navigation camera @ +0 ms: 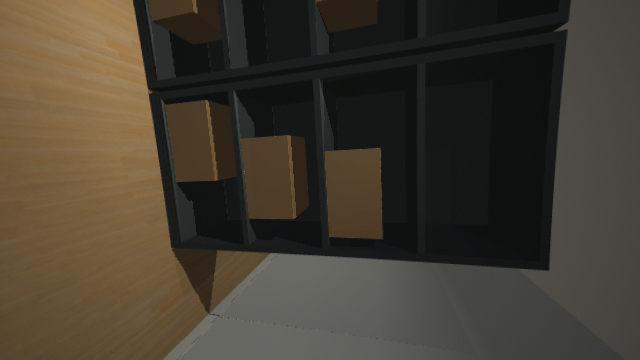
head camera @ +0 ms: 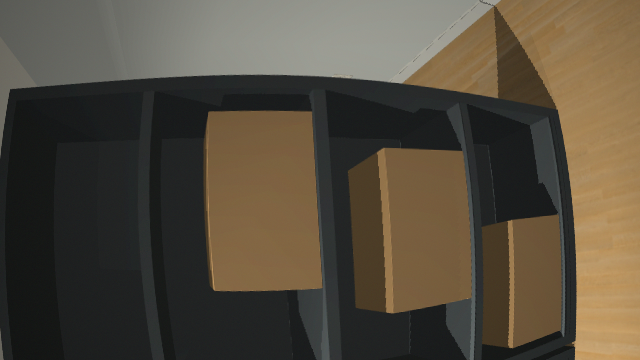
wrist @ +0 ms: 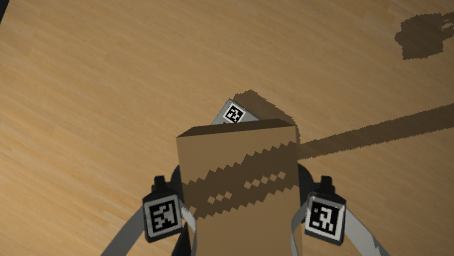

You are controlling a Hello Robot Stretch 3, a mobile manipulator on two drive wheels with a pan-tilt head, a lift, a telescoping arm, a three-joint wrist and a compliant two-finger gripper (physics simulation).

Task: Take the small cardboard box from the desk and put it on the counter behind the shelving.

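Places are measured from the robot's base along level axes (x ahead, y right, z down), in metres.
Pixels of known places: gripper, fingertip midpoint: (wrist: 241,182).
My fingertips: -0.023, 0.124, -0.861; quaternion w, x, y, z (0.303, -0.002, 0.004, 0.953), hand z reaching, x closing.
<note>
Ahead of a thing's pixels: the offset from my fingertips to its middle, as dx, dy, dz. "pt": to the spot under its first point. Level surfaces: height alone.
The small cardboard box @(-0.001, -0.001, -0.027) (wrist: 245,195) is between the two fingers of my gripper (wrist: 241,182) in the wrist view. The gripper is shut on it, with a fingertip pressed to each side. The box is held above the wooden floor and hides part of the robot's base with its square marker. The dark shelving (head camera: 320,200) (navigation camera: 422,150) fills much of the head and navigation views. The desk and the counter do not show in these views.
Larger cardboard boxes @(pt +1.193, -0.092, -0.256) (head camera: 265,200) (navigation camera: 354,194) stand in several compartments of the shelving. Wooden floor @(dz +0.861) (head camera: 610,200) (navigation camera: 75,175) runs along the shelving's foot. A pale wall (head camera: 250,40) (navigation camera: 350,305) stands beyond its end. Shadows lie on the floor in the wrist view.
</note>
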